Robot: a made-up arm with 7 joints.
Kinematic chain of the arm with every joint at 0, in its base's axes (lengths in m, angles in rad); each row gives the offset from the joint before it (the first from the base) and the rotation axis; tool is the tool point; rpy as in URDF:
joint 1: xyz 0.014 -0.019 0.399 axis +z
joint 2: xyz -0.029 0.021 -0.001 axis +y
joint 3: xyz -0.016 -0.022 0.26 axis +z
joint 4: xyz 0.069 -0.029 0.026 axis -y
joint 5: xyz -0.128 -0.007 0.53 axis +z
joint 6: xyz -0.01 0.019 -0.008 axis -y
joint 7: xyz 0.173 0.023 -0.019 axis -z
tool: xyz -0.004 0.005 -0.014 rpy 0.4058 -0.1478 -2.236
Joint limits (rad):
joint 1: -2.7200..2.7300
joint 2: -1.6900..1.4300
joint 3: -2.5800..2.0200
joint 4: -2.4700..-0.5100
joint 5: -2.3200..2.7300
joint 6: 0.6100..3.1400
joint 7: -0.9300..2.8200
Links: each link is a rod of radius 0.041 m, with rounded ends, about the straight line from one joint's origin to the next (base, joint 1, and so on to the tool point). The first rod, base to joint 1, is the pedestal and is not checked.
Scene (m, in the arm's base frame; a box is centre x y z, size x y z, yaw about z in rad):
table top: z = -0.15
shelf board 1: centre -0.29 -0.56 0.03 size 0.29 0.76 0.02 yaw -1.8
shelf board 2: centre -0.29 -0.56 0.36 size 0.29 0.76 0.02 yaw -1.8
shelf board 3: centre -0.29 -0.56 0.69 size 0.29 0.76 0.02 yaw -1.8
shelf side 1: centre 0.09 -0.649 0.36 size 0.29 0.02 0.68 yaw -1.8
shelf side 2: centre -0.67 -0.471 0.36 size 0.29 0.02 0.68 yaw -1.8
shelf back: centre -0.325 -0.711 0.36 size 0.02 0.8 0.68 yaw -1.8
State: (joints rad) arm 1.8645 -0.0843 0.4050 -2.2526 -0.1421 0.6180 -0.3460
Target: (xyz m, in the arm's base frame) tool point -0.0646 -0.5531 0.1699
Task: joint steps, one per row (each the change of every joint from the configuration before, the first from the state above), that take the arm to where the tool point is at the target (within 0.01 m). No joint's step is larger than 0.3 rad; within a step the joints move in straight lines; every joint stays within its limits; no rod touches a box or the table.
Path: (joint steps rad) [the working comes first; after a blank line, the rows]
Joints at the target: 2.7300 1.1135 1.2412 -2.4700 -0.0439 1.3834 -0.2974
Straight joint move there: touches shelf board 1.

1: -0.0598 0.2862 0.1822 -0.0435 -0.0649 0.1564 0.0178
2: -0.0598 0.2862 0.1822 -0.0435 -0.0649 0.1564 0.0178
3: -0.0598 0.2863 0.1822 -0.0434 -0.0649 0.1565 0.0177
4: -0.0597 0.2862 0.1823 -0.0435 -0.0649 0.1564 0.0178
5: -0.0598 0.2862 0.1822 -0.0435 -0.0649 0.1564 0.0178
6: 0.2911 -0.0583 -0.0188 0.0000 0.1056 -0.0042 -0.0101
7: 0.2911 -0.0583 -0.0187 0.0000 0.1057 -0.0042 -0.0100
8: 0.2911 -0.0584 -0.0187 0.0000 0.1057 -0.0041 -0.0101
9: 0.2911 -0.0583 -0.0187 0.0000 0.1057 -0.0042 -0.0101

